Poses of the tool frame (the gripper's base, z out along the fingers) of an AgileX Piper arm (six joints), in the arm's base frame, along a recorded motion.
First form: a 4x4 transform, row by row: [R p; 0 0 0 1], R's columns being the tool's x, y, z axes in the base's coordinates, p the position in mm. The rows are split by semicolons.
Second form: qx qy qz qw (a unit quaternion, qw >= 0); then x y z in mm. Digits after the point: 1 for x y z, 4 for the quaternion.
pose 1, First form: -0.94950, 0.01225, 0.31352, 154.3; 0.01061, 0.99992, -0.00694, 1.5; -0.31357, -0.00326, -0.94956, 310.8; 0, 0, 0, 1
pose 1, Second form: 0.0058, 0.9873, -0.0026, 0.1588, 154.3, 1.5, 310.8
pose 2, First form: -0.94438, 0.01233, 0.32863, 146.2; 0.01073, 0.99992, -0.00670, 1.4; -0.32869, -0.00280, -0.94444, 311.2; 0, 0, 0, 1
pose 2, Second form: 0.0058, 0.9860, -0.0024, 0.1667, 146.2, 1.4, 311.2
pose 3, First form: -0.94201, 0.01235, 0.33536, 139.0; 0.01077, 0.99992, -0.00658, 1.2; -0.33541, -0.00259, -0.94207, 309.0; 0, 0, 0, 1
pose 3, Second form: 0.0059, 0.9854, -0.0023, 0.1702, 139.0, 1.2, 309.0
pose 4, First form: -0.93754, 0.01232, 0.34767, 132.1; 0.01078, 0.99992, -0.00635, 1.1; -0.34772, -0.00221, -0.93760, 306.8; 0, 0, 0, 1
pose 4, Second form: 0.0059, 0.9843, -0.0022, 0.1766, 132.1, 1.1, 306.8
